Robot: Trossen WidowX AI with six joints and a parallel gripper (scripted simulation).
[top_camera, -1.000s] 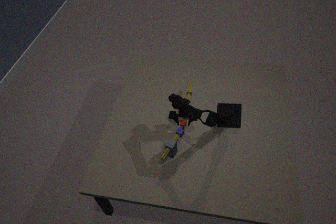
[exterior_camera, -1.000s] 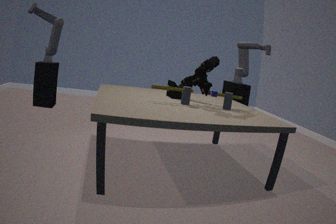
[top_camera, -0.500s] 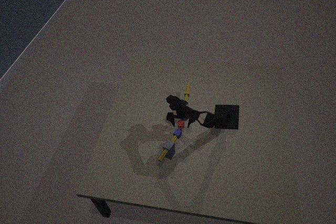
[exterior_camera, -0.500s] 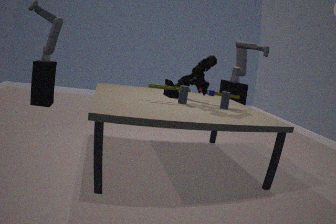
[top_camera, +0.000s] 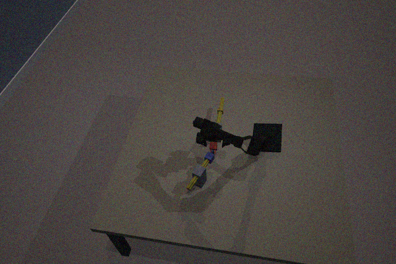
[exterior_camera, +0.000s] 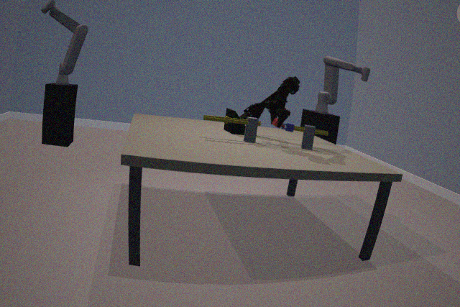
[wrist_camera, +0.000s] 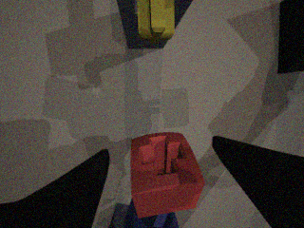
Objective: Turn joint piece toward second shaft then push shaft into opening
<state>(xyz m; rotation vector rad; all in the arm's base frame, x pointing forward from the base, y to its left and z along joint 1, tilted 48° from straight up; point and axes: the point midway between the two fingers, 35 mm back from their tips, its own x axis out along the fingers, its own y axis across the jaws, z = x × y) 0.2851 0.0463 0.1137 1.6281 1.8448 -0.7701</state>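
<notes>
My gripper tip is 20 mm to the right of the red square joint piece and 20 mm below it.
</notes>
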